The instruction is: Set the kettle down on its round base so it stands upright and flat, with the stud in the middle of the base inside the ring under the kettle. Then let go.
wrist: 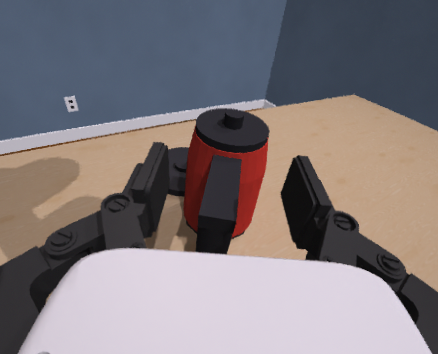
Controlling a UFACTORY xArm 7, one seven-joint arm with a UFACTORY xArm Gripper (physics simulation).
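Observation:
The red kettle with a black lid and knob is in the middle of the wrist view, its black handle facing me. It looks roughly upright, with its bottom rim low over or on the table; whether it sits flat cannot be told. The black round base shows in part behind the kettle's left side, with its stud partly visible. The kettle appears beside the base, not on it. My gripper is open, with one finger on each side of the kettle and handle, apart from both.
The light wooden table top spreads around the kettle. Shadows fall on it at the left. A blue wall with a white skirting board and a socket stands behind.

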